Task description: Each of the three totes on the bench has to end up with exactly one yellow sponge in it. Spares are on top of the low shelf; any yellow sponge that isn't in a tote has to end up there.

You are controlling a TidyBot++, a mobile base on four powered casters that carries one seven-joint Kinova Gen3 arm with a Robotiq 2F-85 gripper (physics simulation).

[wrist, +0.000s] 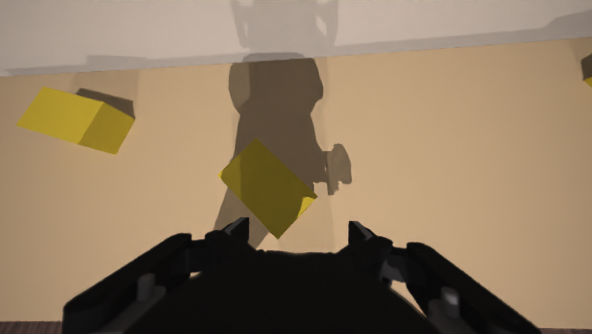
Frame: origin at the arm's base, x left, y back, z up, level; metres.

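Seen in the pictures: gripper, fingertip midpoint: (298, 230).
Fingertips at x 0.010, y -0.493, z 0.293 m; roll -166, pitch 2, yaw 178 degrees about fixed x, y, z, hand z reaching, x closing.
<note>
Pixels of each thing's middle, then the offset from my fingertips to it. "pt": a spot on its surface instead. Level surfaces: height alone.
- low shelf's light wood top, its level: dz -0.079 m
- second yellow sponge, body centre: (81, 122) dy -0.144, dx +0.317, dz -0.056 m
- third yellow sponge, surface spot: (589, 80) pt dy -0.189, dx -0.398, dz -0.075 m
- dark wood floor, its level: dz -0.689 m
The low shelf's light wood top (450, 175) fills most of the wrist view. One yellow sponge (267, 187) lies on it near the middle, turned at an angle and mostly in the arm's shadow. A second yellow sponge (75, 120) lies at the left. A third yellow sponge (589, 80) is cut off at the right edge, and a small part of it shows. My gripper (298, 230) is open, with nothing between its fingers. Its fingertips appear just below the middle sponge in the view, apart from it. The totes and the bench do not show.
A pale wall (425, 22) runs along the back edge of the shelf top. The shadow of the arm and gripper falls over the shelf top and the wall. A strip of dark wood floor (30, 327) shows beyond the shelf's front edge.
</note>
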